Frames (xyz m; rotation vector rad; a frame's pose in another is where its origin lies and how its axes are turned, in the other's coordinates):
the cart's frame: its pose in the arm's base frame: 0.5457 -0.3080 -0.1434 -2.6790 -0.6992 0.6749
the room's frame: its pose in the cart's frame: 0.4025 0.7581 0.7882 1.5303 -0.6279 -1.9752
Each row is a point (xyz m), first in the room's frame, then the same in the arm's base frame.
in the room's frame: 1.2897 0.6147 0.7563
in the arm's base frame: -0.2790 -0.0319 -0.1447
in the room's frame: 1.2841 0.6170 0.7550
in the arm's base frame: -0.2787 -0.0314 -0.1509
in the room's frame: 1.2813 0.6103 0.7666
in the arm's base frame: -0.2852 -0.0434 -0.1496
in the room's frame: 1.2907 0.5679 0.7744
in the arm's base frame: -0.2709 -0.0776 -0.1257
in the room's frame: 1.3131 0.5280 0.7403
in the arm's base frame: -0.2225 -0.0847 -0.0963
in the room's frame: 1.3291 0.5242 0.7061
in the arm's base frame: -0.1919 -0.0653 -0.0850
